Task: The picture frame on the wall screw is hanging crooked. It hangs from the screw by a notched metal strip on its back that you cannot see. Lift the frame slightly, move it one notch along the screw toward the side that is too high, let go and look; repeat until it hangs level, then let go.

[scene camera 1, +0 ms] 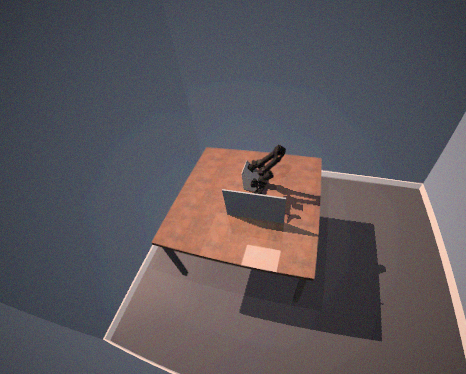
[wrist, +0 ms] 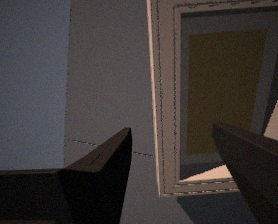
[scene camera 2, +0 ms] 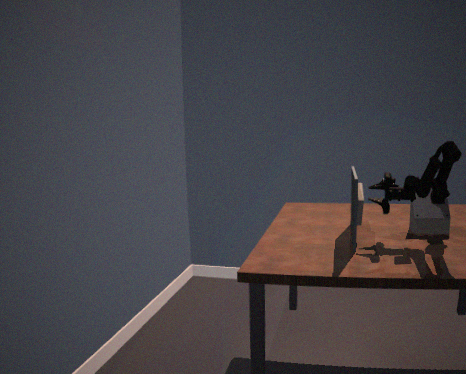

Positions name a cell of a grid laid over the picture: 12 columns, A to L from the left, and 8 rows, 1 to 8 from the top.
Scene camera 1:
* grey wall panel: G5
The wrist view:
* gripper: H5
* picture frame: I3
